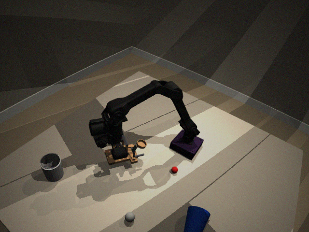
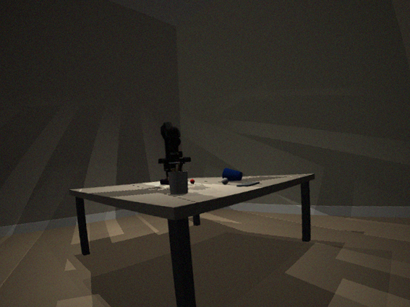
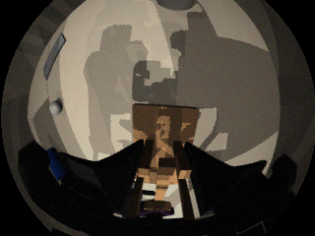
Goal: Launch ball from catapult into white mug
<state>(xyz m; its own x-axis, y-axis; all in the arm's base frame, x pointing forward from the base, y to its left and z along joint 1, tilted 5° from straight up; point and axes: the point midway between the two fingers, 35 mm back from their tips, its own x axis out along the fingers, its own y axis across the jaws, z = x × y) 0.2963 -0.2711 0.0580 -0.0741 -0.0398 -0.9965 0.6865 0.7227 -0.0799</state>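
The red ball is 280 mm to the left of my gripper tip, 90 mm behind it and 60 mm below it. The rest, counted from my gripper tip: white mug (200 mm to the right, 200 mm ahead, 50 mm below); wooden catapult (60 mm to the left, 40 mm behind, 20 mm above); flat dark slab (390 mm ahead, 140 mm to the left, 70 mm below).
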